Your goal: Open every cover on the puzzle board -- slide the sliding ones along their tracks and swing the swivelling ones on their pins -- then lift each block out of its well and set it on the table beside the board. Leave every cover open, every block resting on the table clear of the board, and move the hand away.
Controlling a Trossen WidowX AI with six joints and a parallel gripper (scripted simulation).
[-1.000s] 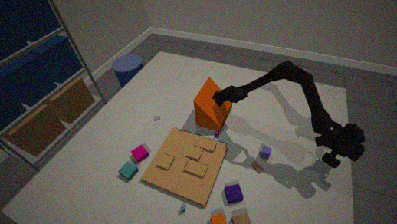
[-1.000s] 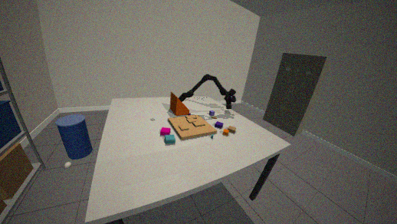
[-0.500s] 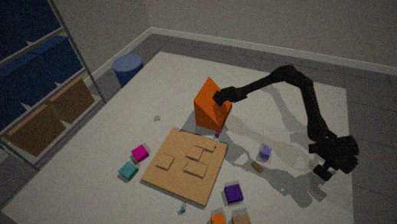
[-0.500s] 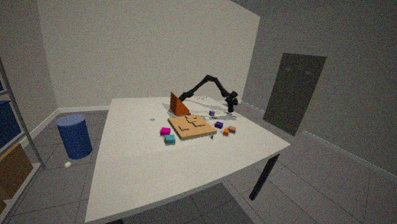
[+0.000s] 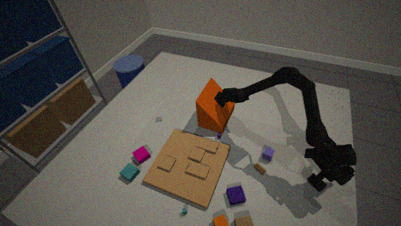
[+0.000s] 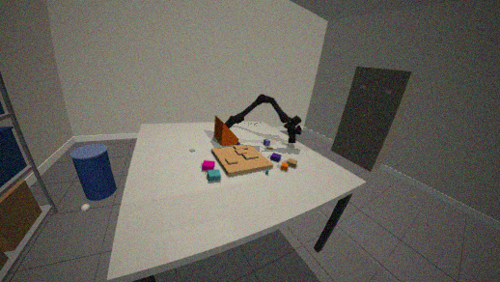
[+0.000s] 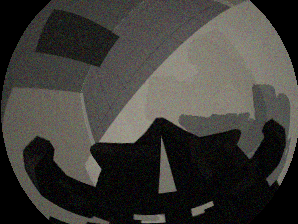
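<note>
My gripper tip is now 220 mm short of the purple block, 350 mm to the left of it and 10 mm above it. The rest, counted from my gripper tip: orange block 340 mm ahead, 370 mm to the right, 10 mm below; small teal piece 360 mm ahead, 510 mm to the right, 20 mm below; lilac block 10 mm behind, 280 mm to the right, 10 mm below.
</note>
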